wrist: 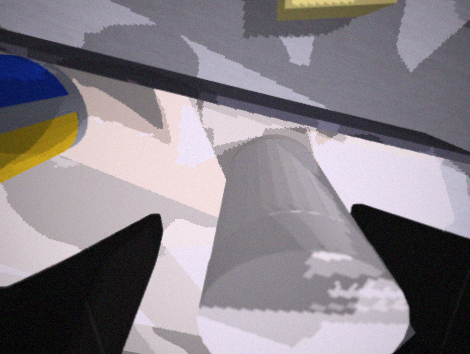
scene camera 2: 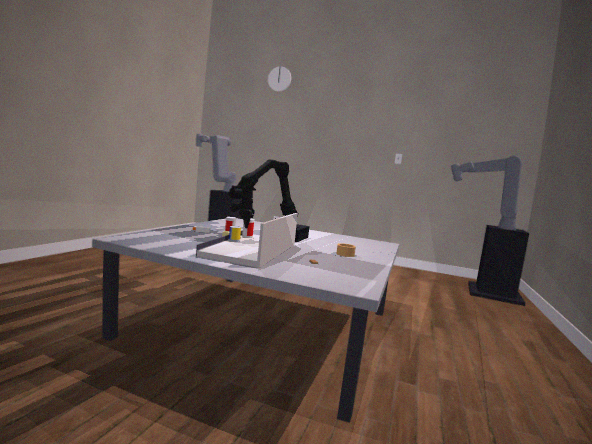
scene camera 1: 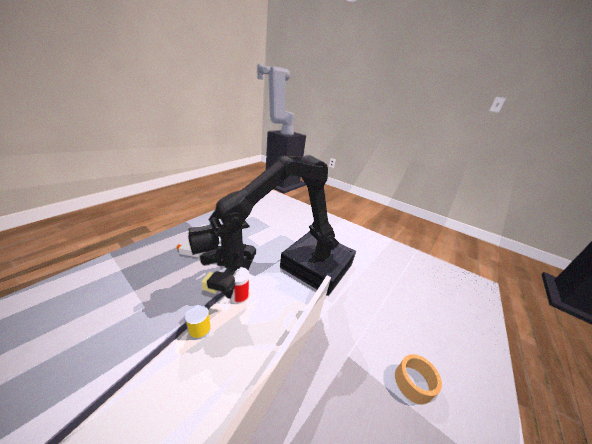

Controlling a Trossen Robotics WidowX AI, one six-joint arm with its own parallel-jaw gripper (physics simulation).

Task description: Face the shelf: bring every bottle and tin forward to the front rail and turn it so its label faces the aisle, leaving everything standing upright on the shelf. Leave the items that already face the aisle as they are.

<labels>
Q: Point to a dark front rail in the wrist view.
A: At 27,46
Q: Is my gripper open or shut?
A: Open.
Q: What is my gripper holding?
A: Nothing.
</labels>
